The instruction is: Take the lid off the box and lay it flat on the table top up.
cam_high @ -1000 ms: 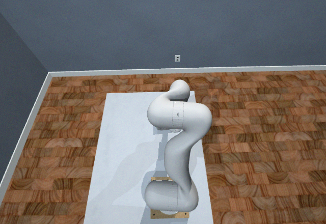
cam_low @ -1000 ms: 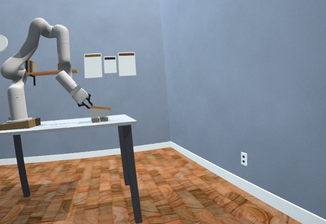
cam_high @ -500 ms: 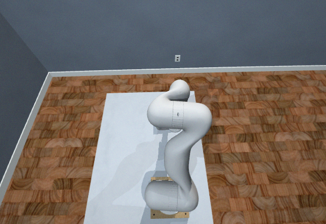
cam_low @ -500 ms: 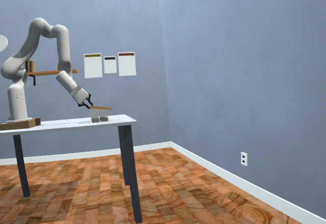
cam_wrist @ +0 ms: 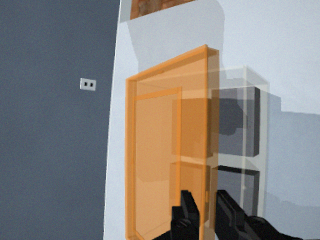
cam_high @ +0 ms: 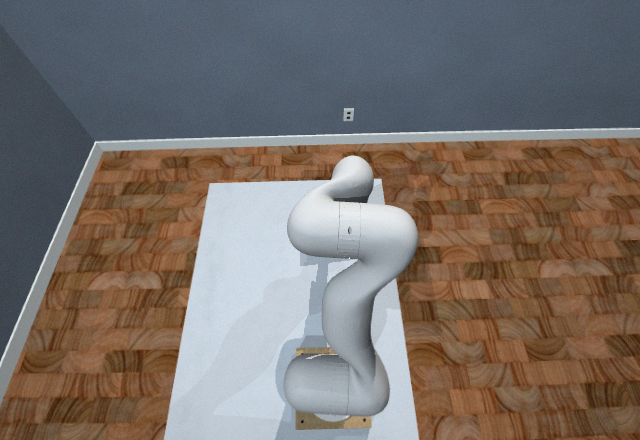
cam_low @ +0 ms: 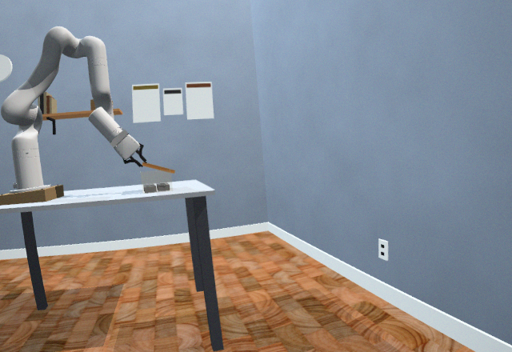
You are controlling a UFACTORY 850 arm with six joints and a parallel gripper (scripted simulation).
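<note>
Now: hand 70 mm short of the lid, 30 mm above it and 10 mm to the left of it. From my hand the other things lie so: box 90 mm below, 60 mm ahead, 10 mm to the right.
</note>
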